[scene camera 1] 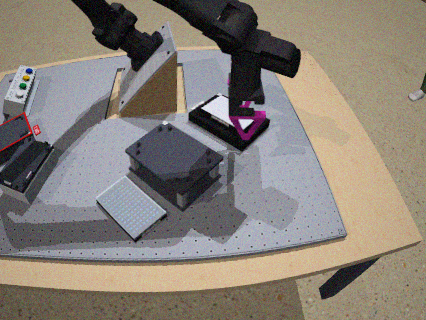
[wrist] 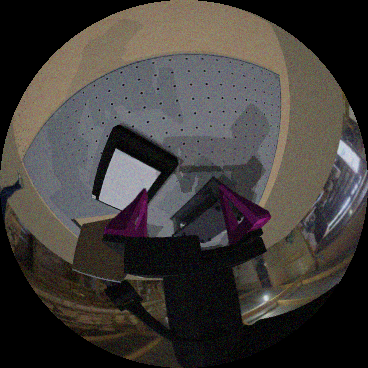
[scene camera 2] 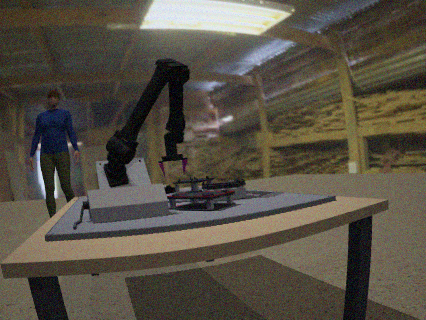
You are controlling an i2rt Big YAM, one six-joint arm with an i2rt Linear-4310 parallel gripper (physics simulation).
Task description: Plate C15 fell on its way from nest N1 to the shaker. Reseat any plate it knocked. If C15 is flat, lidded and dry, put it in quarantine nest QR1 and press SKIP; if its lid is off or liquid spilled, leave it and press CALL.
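Places are measured from the arm's base along level axes (x ahead, y left, z up), in centimetres.
Pixels of known places: gripper, fingertip midpoint: point(scene camera 1: 244, 124) point(wrist: 183, 189) point(scene camera 2: 174, 175); arm's base, origin of the base link: point(scene camera 1: 148, 51) point(wrist: 100, 261) point(scene camera 2: 115, 175).
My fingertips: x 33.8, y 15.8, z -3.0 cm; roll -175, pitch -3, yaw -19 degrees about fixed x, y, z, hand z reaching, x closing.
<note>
For each thing: its top centre in the pictures, then the offset to it from my fingertips. "*": a spot on its surface instead. Level surfaces: height alone.
- pegboard, its level: dz -8.1 cm
- white rectangular plate, middle of its top: point(wrist: 123, 187) point(scene camera 1: 230, 111) dz -4.3, dx -9.8, dy +0.9 cm
- black holder, middle of its top: point(wrist: 124, 184) point(scene camera 1: 230, 114) dz -5.2, dx -9.8, dy +0.8 cm
- button box, surface spot: point(scene camera 1: 20, 91) * dz -1.2, dx -35.1, dy -58.3 cm
- red-edged platform, middle of its top: point(scene camera 1: 3, 133) point(scene camera 2: 200, 192) dz -3.5, dx -18.4, dy -60.9 cm
- grey device with a black top, surface spot: point(scene camera 1: 25, 170) * dz -2.6, dx -1.5, dy -50.2 cm
A pale plate with a grid of wells point(scene camera 1: 131, 207) lies on the pegboard point(scene camera 1: 280, 235) point(wrist: 200, 75) beside the dark two-level stand point(scene camera 1: 172, 155) point(wrist: 205, 222). I cannot read a name on it or tell whether it has a lid; no liquid is visible around it. A white rectangular plate point(scene camera 1: 216, 107) point(wrist: 127, 177) is in a black holder point(scene camera 1: 214, 128) point(wrist: 142, 147). My gripper point(scene camera 1: 241, 121) point(scene camera 2: 173, 170) point(wrist: 183, 189) is open and empty, with magenta fingers. It is above the holder's area; one finger partly covers the white plate in the first scene view.
A button box point(scene camera 1: 20, 89) with blue, yellow, green and white buttons stands at the far left. Below it are a red-edged platform point(scene camera 1: 15, 131) point(scene camera 2: 205, 193) and a grey device with a black top point(scene camera 1: 25, 170). The slanted arm mount point(scene camera 1: 152, 90) stands left of the holder.
</note>
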